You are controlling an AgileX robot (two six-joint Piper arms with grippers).
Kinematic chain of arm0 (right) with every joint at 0, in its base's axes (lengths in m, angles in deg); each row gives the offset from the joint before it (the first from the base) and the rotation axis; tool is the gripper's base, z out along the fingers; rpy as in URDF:
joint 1: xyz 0 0 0.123 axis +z
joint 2: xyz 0 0 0 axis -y
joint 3: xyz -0.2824 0 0.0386 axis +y
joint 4: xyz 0.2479 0 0.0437 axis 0.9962 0 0.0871
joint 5: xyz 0 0 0 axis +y
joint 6: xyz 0.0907 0 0.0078 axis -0.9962 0 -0.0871
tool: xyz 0 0 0 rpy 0 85 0
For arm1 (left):
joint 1: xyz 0 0 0.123 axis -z
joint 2: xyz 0 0 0 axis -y
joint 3: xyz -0.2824 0 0.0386 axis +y
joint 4: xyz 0.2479 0 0.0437 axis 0.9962 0 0.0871
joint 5: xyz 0 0 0 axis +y
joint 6: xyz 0.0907 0 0.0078 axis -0.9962 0 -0.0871
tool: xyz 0 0 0 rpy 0 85 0
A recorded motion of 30 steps. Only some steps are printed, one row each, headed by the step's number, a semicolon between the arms.
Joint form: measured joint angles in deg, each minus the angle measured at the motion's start. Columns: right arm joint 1, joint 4, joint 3, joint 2, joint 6, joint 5; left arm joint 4, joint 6, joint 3, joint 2, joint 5, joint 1.
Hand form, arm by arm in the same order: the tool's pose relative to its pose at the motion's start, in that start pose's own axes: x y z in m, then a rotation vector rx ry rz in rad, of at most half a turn. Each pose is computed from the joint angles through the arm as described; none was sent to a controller.
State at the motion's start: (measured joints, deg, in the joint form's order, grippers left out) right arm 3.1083 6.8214 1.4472 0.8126 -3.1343 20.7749; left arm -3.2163 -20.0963 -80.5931 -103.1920 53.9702 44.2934
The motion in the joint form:
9: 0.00 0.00 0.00 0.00 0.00 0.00; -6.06 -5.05 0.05 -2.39 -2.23 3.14
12: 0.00 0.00 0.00 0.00 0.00 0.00; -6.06 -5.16 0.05 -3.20 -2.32 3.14
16: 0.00 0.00 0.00 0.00 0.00 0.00; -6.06 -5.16 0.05 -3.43 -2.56 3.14
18: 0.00 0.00 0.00 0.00 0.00 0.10; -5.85 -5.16 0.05 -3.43 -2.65 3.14
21: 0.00 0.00 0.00 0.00 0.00 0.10; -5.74 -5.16 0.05 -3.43 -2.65 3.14
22: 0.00 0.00 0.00 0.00 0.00 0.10; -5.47 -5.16 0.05 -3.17 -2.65 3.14
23: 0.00 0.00 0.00 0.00 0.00 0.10; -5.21 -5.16 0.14 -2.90 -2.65 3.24
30: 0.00 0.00 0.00 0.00 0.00 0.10; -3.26 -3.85 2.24 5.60 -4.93 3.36
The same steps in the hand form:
9: 0.0000 0.0000 0.0000 0.0000 0.0000 0.0000; -0.0109 -0.0256 0.0171 0.0945 -0.0295 0.0723
12: 0.0000 0.0000 0.0000 0.0000 0.0000 0.0000; -0.0107 -0.0255 0.0227 0.0980 -0.0176 0.0731
16: 0.0000 0.0000 0.0000 0.0000 0.0000 0.0000; -0.0109 -0.0253 0.0243 0.0976 -0.0176 0.0726
18: 0.0002 0.0000 0.0000 0.0001 0.0017 0.0000; -0.0110 -0.0250 0.0244 0.0943 -0.0180 0.0748
21: 0.0002 0.0000 0.0000 0.0001 0.0017 0.0000; -0.0109 -0.0249 0.0244 0.0929 -0.0175 0.0760
22: 0.0002 0.0000 0.0000 0.0001 0.0017 0.0000; -0.0109 -0.0246 0.0226 0.0881 -0.0205 0.0793
23: 0.0002 0.0000 0.0000 0.0001 0.0017 0.0000; -0.0107 -0.0251 0.0211 0.0845 -0.0223 0.0841
30: 0.0002 0.0000 0.0000 0.0001 0.0017 0.0000; -0.0056 -0.0259 -0.0299 0.0126 -0.1558 0.0896

